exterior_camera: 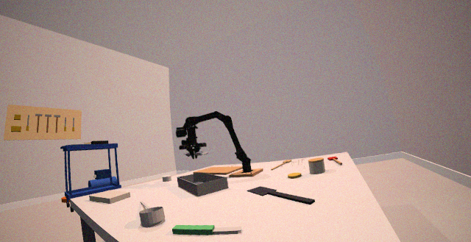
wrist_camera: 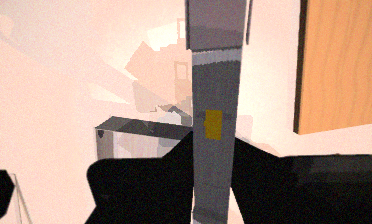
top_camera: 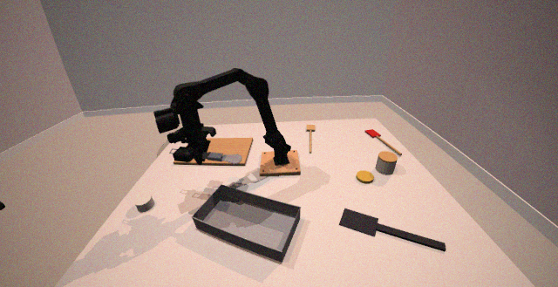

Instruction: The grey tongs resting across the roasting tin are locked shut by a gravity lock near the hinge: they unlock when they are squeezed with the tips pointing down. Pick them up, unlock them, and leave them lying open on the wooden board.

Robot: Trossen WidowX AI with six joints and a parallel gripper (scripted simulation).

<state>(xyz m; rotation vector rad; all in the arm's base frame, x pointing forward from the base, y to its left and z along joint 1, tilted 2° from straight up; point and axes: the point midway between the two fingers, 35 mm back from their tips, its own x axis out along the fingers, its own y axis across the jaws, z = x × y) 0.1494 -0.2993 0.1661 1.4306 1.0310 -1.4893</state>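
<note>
Now: gripper tip 1 cm past the yellow lock piece, 3 cm to the left of it and 4 cm below it. Round my gripper tip: yellow disc (3 cm ahead, 62 cm to the left, 14 cm below); grey roasting tin (17 cm ahead, 14 cm to the left, 12 cm below); wooden board (31 cm behind, 2 cm to the right, 14 cm below).
</note>
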